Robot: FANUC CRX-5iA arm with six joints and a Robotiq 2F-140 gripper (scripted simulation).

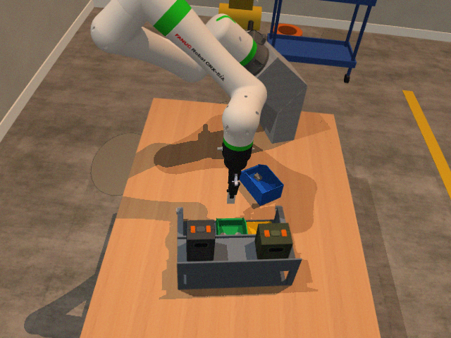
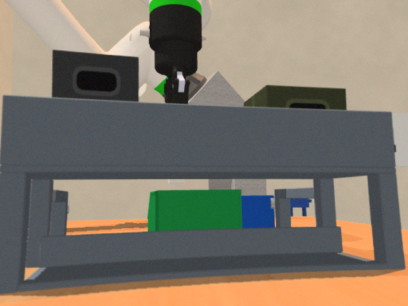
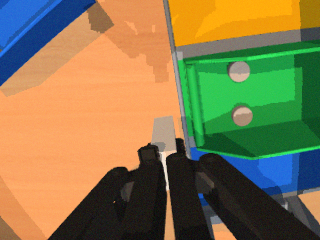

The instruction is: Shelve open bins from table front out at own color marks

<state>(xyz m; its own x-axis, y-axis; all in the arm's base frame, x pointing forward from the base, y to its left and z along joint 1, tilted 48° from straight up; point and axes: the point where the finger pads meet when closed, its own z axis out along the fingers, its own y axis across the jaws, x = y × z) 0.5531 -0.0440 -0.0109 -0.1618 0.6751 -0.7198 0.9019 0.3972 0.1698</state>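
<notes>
Now: the blue bin 180 mm behind my hand, 110 mm to the left of it and 90 mm below it. The rest, counted from my hand: black box: 220 mm ahead, 80 mm to the right, 30 mm above; olive box: 190 mm ahead, 150 mm to the left, 20 mm above; green bin: 110 mm ahead, 20 mm to the left, 90 mm below.
</notes>
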